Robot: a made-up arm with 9 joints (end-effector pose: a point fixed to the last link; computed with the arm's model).
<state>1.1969 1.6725 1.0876 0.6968 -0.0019 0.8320 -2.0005 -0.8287 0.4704</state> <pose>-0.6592 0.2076 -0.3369 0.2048 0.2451 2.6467</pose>
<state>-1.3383 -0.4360 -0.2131 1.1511 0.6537 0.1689 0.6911 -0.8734 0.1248</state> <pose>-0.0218 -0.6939 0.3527 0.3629 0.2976 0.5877</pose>
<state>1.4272 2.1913 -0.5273 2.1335 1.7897 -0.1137 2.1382 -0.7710 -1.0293</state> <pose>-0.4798 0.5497 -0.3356 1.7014 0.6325 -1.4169</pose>
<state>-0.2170 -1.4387 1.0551 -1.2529 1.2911 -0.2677 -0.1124 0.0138 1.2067</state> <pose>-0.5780 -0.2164 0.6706 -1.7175 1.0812 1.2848</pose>
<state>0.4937 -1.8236 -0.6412 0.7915 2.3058 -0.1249 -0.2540 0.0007 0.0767</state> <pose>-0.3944 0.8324 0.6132 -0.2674 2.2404 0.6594</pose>
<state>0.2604 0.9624 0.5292 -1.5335 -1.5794 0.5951 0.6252 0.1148 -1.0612</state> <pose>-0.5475 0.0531 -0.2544 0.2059 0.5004 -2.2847</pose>
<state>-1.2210 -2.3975 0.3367 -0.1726 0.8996 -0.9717 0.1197 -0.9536 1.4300</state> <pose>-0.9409 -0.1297 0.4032 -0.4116 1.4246 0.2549</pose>
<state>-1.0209 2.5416 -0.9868 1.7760 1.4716 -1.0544 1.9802 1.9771 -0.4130</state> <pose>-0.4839 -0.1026 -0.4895 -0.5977 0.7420 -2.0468</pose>
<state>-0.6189 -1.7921 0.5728 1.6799 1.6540 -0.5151 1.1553 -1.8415 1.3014</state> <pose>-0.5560 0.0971 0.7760 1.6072 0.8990 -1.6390</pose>
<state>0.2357 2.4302 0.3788 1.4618 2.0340 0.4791 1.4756 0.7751 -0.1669</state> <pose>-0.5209 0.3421 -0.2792 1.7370 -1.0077 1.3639</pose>
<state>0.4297 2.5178 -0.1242 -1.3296 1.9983 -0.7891 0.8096 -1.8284 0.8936</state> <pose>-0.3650 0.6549 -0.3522 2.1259 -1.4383 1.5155</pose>
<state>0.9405 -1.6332 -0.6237 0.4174 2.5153 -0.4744 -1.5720 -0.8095 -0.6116</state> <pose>-0.0716 0.6894 0.5269 1.8812 1.9615 -0.6768</pose>
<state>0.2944 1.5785 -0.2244 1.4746 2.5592 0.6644 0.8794 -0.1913 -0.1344</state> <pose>-0.7071 -0.1003 -0.2402 2.3983 -0.7867 0.9010</pose>
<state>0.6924 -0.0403 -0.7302 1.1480 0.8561 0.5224 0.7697 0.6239 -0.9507</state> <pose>-0.7428 0.2600 0.5841 -1.1782 0.3257 -0.0532</pose>
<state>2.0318 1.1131 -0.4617 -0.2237 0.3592 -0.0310 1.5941 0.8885 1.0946</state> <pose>-0.5587 0.7593 0.0983 -1.6680 -0.3463 2.3378</pose>
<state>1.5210 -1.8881 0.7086 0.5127 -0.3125 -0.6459 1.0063 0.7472 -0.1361</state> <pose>0.3869 0.5496 0.4232 1.3331 -1.2663 1.3525</pose>
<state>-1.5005 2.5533 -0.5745 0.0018 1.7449 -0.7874 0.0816 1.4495 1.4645</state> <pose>-0.6198 -0.0515 -0.6208 0.7842 -0.5197 2.0680</pose>
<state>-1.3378 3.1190 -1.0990 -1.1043 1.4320 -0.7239 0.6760 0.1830 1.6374</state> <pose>-0.7725 -0.0837 -0.1951 1.3327 1.5778 2.1819</pose>
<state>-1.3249 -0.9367 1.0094 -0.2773 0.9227 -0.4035 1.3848 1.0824 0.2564</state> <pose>-0.0680 -0.4486 0.1598 -1.5553 0.1370 0.7367</pose>
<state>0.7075 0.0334 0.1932 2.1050 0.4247 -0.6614 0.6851 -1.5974 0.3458</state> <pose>-0.5456 -0.3146 0.7170 -0.5861 -1.0237 2.6863</pose>
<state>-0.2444 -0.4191 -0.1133 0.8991 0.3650 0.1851 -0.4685 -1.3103 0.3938</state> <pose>-0.6058 -0.4843 0.6999 0.8486 1.2619 0.2605</pose>
